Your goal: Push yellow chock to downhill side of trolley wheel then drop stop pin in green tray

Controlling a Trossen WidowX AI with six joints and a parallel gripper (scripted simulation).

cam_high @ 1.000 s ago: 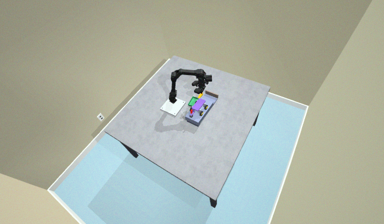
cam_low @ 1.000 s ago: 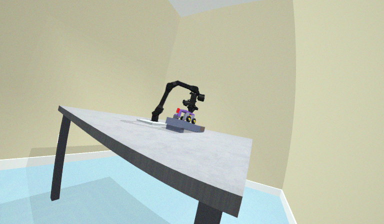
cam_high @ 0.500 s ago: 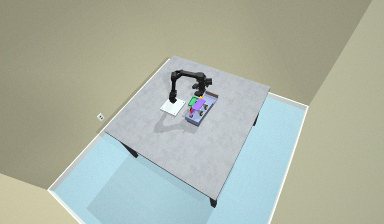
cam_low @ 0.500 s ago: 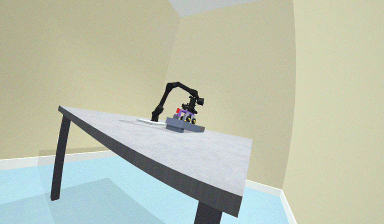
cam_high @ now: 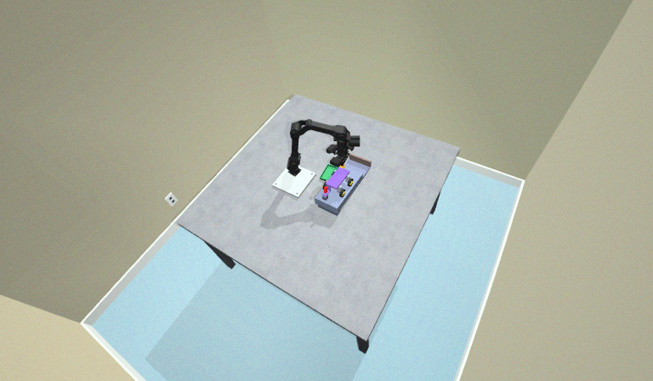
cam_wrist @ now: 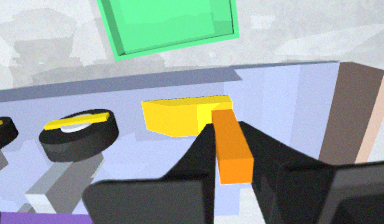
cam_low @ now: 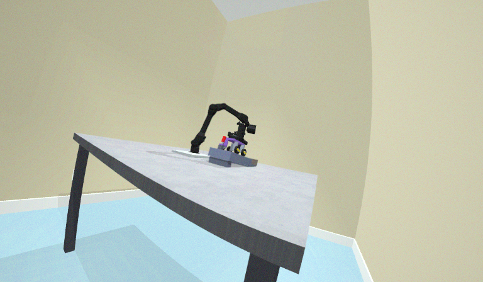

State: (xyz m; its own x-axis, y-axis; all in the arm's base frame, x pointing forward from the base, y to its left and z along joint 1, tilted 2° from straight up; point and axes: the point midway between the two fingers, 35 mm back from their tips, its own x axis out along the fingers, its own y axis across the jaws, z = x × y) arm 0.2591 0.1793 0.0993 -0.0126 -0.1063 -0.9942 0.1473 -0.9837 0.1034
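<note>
Now: gripper tip 24 cm to the left of the stop pin, 7 cm short of it and 4 cm below it. Round my gripper tip: brown end stop 13 cm to the left, 6 cm below, 4 cm ahead; then yellow chock 2 cm to the right, 1 cm below; then green tray 9 cm below, 7 cm behind, 6 cm to the right.
</note>
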